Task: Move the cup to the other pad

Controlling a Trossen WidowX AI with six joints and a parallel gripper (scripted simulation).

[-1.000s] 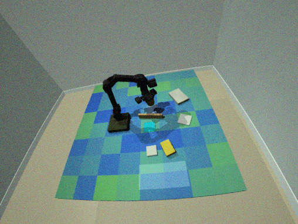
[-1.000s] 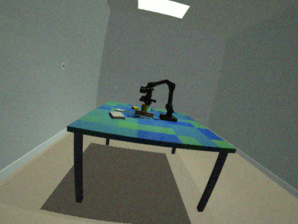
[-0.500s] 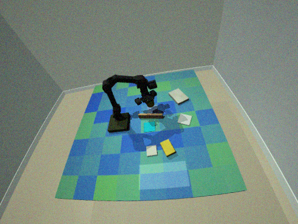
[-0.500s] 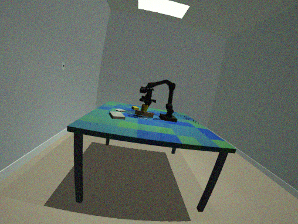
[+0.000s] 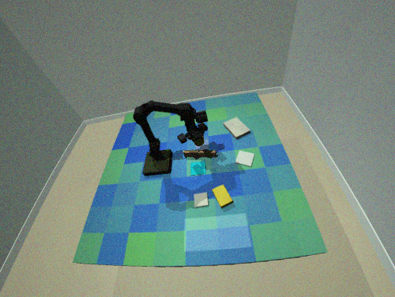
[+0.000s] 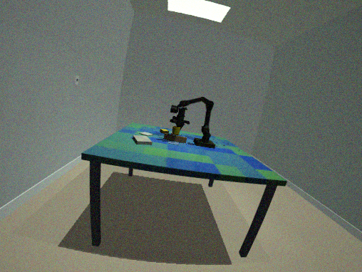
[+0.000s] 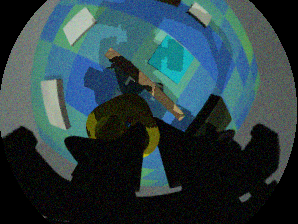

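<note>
My gripper tip is now 20 mm short of the cyan pad, 130 mm to the left of it and 110 mm above it. The rest, counted from my gripper tip: brown block: 20 mm ahead, 40 mm to the right, 90 mm below; then cup: 20 mm ahead, 20 mm to the left; then white slab: 70 mm ahead, 350 mm to the right, 100 mm below.
</note>
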